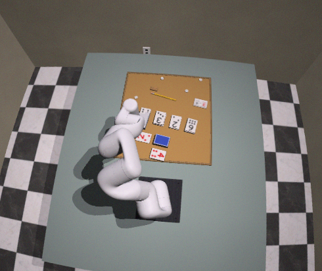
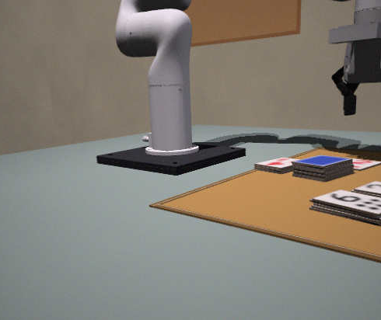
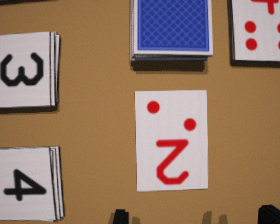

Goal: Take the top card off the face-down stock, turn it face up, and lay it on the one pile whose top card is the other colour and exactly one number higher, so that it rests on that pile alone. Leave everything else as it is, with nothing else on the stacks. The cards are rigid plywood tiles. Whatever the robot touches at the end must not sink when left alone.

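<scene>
The red 2 card lies 10 cm below my hand, 4 cm to the right of it and 1 cm behind it. From my hand the other things lie so: brown mat 17 cm to the right, 16 cm ahead, 12 cm below; then red 4 card 14 cm to the right, 12 cm behind, 10 cm below; then black 4 card 15 cm ahead, 9 cm below, 3 cm to the right.
</scene>
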